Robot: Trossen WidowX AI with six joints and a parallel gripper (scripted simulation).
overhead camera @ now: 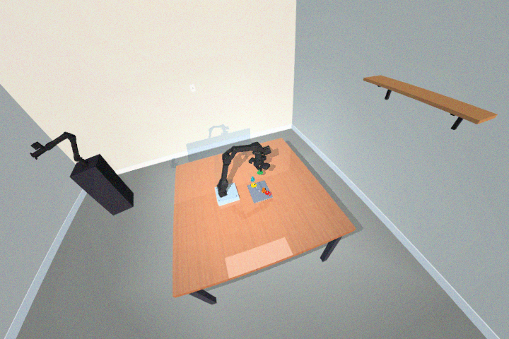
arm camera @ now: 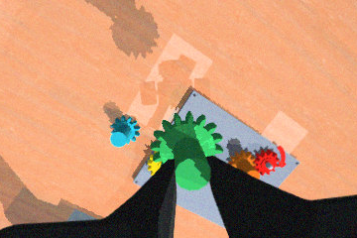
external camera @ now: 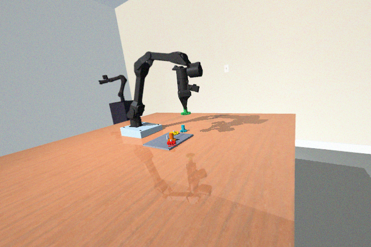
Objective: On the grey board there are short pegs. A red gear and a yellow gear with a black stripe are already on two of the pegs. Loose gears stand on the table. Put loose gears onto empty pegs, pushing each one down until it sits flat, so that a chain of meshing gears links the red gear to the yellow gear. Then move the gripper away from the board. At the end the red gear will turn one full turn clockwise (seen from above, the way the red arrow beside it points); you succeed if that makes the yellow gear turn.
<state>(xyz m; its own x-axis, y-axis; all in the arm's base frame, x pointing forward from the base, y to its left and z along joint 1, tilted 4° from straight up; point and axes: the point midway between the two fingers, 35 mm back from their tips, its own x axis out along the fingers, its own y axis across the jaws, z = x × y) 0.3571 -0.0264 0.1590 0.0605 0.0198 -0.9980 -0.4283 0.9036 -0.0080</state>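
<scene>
My gripper tip is now 4 cm past the orange gear, 12 cm to the left of it and 12 cm above it. The rest, counted from my gripper tip: teal gear (5 cm behind, 6 cm to the left, 13 cm below); yellow gear (8 cm behind, 1 cm to the right, 13 cm below); green gear (1 cm below).
</scene>
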